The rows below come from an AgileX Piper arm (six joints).
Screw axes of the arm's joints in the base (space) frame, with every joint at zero. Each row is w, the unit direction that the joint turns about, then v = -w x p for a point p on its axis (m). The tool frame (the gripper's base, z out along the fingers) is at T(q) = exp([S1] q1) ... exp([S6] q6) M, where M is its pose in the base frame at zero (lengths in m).
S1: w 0 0 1 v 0 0 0
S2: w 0 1 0 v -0.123 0 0
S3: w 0 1 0 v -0.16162 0 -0.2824
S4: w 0.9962 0 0.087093 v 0 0.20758 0
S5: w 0 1 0 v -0.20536 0 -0.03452
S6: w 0.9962 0 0.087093 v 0 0.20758 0
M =
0.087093 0 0.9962 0.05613
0 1 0 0
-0.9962 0 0.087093 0.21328
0 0 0 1
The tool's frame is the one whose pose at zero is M.
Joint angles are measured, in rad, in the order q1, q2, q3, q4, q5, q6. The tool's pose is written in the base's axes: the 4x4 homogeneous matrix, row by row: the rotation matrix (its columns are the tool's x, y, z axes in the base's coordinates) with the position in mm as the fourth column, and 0 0 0 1 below. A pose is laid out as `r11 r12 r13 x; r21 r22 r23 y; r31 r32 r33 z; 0 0 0 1`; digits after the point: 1 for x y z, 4 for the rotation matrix.
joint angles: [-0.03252 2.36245 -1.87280 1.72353 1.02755 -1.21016]
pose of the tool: -0.6185 -0.5575 0.5539 517.5; 0.3429 0.4427 0.8285 60.2; -0.7070 0.7023 -0.0826 208.5; 0 0 0 1
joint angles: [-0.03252 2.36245 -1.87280 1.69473 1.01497 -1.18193]
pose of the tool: -0.6358 -0.5377 0.5537 517.5; 0.3338 0.4554 0.8254 59.9; -0.6960 0.7096 -0.1100 206.0; 0 0 0 1
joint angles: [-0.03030 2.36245 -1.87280 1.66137 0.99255 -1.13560]
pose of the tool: -0.6606 -0.5027 0.5576 517.9; 0.3317 0.4709 0.8175 60.2; -0.6735 0.7250 -0.1444 202.8; 0 0 0 1
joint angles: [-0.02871 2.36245 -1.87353 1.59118 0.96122 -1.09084]
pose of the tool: -0.6847 -0.4703 0.5568 517.9; 0.3022 0.5120 0.8041 59.7; -0.6632 0.7188 -0.2085 197.2; 0 0 0 1
